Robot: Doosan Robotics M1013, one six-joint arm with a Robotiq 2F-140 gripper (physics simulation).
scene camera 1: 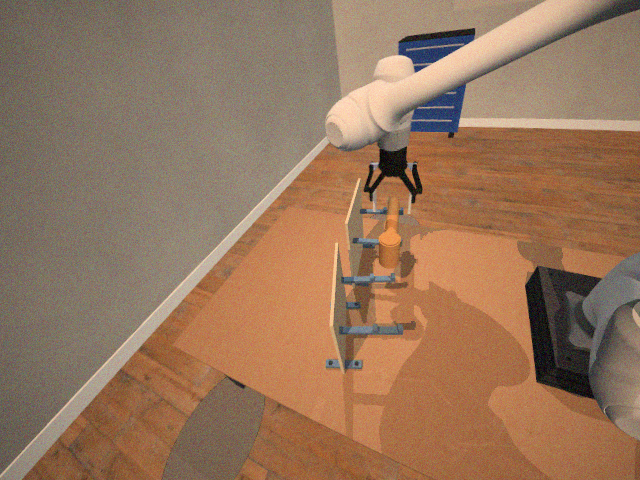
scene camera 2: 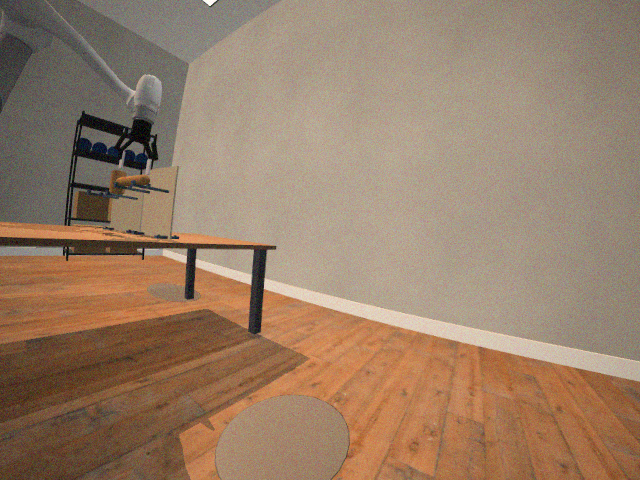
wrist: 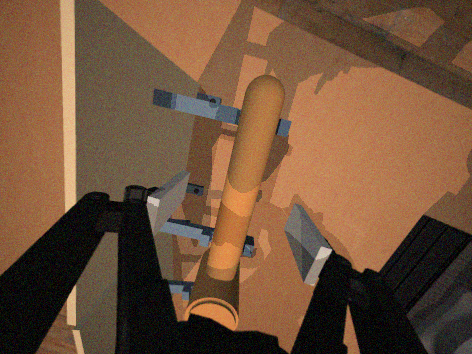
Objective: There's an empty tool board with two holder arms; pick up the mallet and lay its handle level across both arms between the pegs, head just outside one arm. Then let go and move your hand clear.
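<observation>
The orange mallet (scene camera 1: 389, 253) (scene camera 2: 135, 180) (wrist: 254, 140) lies with its handle level across the two blue arms (scene camera 1: 366, 211) (wrist: 200, 106) of the far tool board (scene camera 1: 354, 222) (scene camera 2: 161, 204) (wrist: 69, 125). Its head is just outside one arm, on the side towards the other board. The empty tool board (scene camera 1: 337, 304) stands nearer in scene camera 1, with two bare holder arms (scene camera 1: 383, 329) (scene camera 1: 379, 279). My gripper (scene camera 1: 392, 205) (scene camera 2: 134, 165) (wrist: 238, 201) is open and points down over the mallet handle, one finger to each side of it, with gaps in the wrist view. The exact fingertip height is unclear.
Both boards stand upright on the wooden table (scene camera 1: 268, 289) (scene camera 2: 227, 241), the far one close to my left finger. The black robot base (scene camera 1: 537, 330) is at the right in scene camera 1. A blue cabinet (scene camera 1: 439, 111) and a black shelf rack (scene camera 2: 72, 170) stand beyond the table.
</observation>
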